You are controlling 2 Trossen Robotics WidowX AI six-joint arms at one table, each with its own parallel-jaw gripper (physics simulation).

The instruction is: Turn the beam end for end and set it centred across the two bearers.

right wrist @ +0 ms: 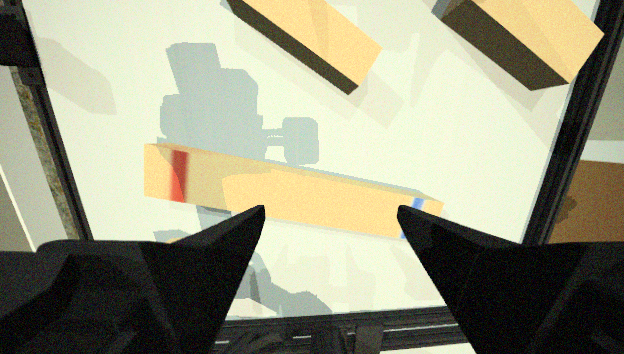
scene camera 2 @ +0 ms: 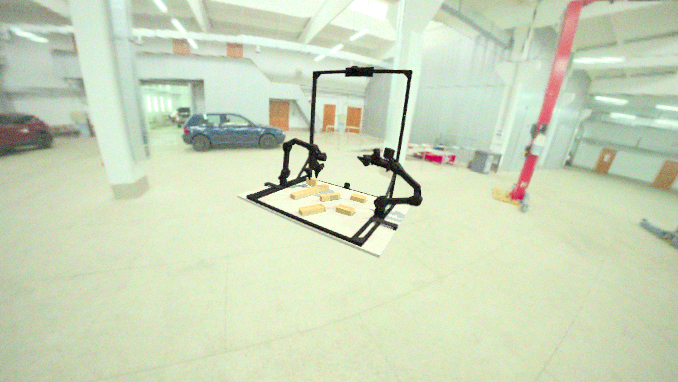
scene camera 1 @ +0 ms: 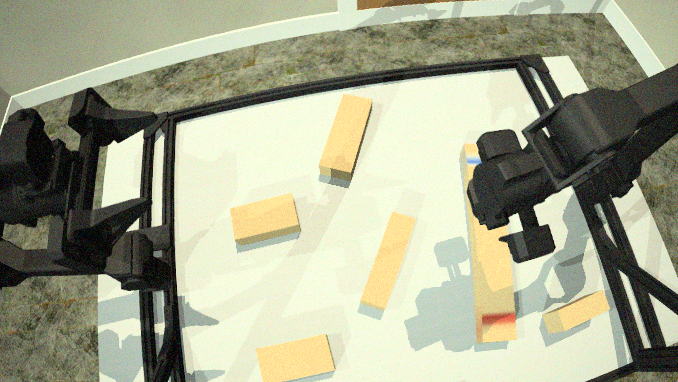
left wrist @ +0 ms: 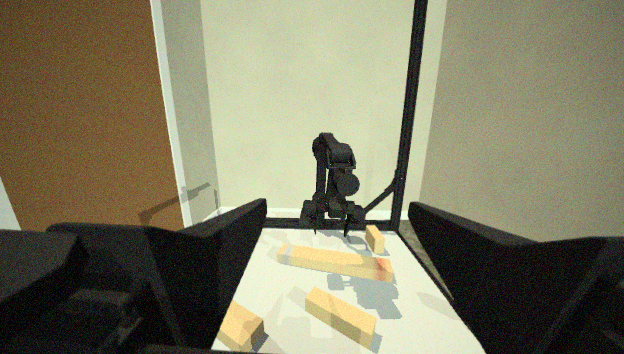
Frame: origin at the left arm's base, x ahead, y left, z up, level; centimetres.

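Where they show: left gripper, between the fingertips: [scene camera 2: 360, 156] [scene camera 1: 152, 155] [left wrist: 337, 206]; right gripper, between the fingertips: [right wrist: 330, 211] [scene camera 2: 313, 179] [left wrist: 329, 235]; left arm's base, origin of its link: [scene camera 2: 379, 215] [scene camera 1: 155, 274]; right arm's base, origin of its link: [right wrist: 328, 340] [scene camera 2: 283, 184] [scene camera 1: 593, 189] [left wrist: 318, 222].
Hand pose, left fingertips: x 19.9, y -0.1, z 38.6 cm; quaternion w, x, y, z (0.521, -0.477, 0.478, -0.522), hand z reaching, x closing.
Things, the pixels of their top centre, and the offset from my left fingertips.
- long wooden beam, centre of its top: [right wrist: 305, 200] [scene camera 1: 491, 235] [left wrist: 332, 256] [scene camera 2: 310, 189] dx +43.5, dy -4.4, dz -36.8 cm
- small block, centre of its top: [scene camera 1: 584, 309] [left wrist: 375, 231] [scene camera 2: 312, 178] dx +56.1, dy -22.6, dz -34.2 cm
The long wooden beam [scene camera 1: 492, 260] [scene camera 2: 310, 192] [left wrist: 330, 260] [right wrist: 300, 195] lies flat on the table, its blue band toward the top and red band toward the bottom in scene camera 1. My right gripper [scene camera 2: 317, 172] [left wrist: 329, 235] [right wrist: 330, 211] is open, pointing down above the beam toward its blue-banded end. My left gripper [scene camera 1: 152, 160] [scene camera 2: 364, 159] is open, raised at the left edge of scene camera 1, far from the beam. Plain blocks stand apart: an upper one [scene camera 1: 346, 135], a left one [scene camera 1: 265, 217], a narrow one [scene camera 1: 388, 261] and a lower one [scene camera 1: 296, 358]. I cannot tell which are the bearers.
A small block [scene camera 1: 576, 312] [left wrist: 375, 240] lies right of the beam's red end in scene camera 1. A black frame [scene camera 1: 350, 84] borders the table, with an overhead arch [scene camera 2: 407, 115]. The right arm covers part of the beam in scene camera 1.
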